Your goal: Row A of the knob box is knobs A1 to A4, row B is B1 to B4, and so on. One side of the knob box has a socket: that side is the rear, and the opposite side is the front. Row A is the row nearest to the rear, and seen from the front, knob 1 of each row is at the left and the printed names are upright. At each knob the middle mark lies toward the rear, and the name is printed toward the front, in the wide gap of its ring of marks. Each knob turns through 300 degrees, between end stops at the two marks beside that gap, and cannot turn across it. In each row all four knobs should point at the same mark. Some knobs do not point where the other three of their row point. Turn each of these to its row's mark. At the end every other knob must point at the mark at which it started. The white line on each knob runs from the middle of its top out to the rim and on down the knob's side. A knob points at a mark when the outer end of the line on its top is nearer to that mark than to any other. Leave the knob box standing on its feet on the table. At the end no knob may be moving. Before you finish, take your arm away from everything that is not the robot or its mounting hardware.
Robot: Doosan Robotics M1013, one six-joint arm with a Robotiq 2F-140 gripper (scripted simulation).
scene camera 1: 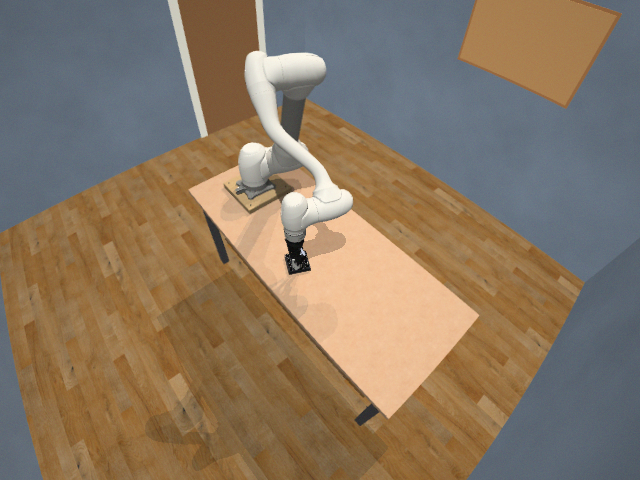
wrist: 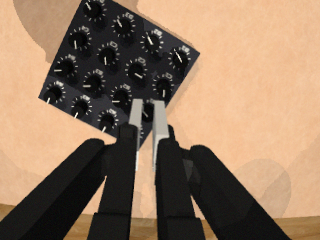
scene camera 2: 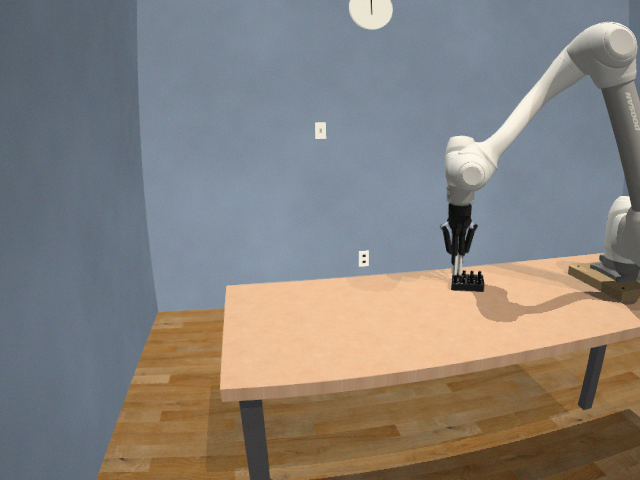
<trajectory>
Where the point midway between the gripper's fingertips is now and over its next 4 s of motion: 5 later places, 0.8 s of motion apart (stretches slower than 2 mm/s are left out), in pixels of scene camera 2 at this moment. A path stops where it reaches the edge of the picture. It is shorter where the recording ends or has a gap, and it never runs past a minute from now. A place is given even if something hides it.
My gripper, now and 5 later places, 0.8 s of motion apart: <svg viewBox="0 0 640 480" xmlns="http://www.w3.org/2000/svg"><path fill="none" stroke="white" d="M456 273L458 265L464 260L464 265L463 272L464 273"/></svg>
</trajectory>
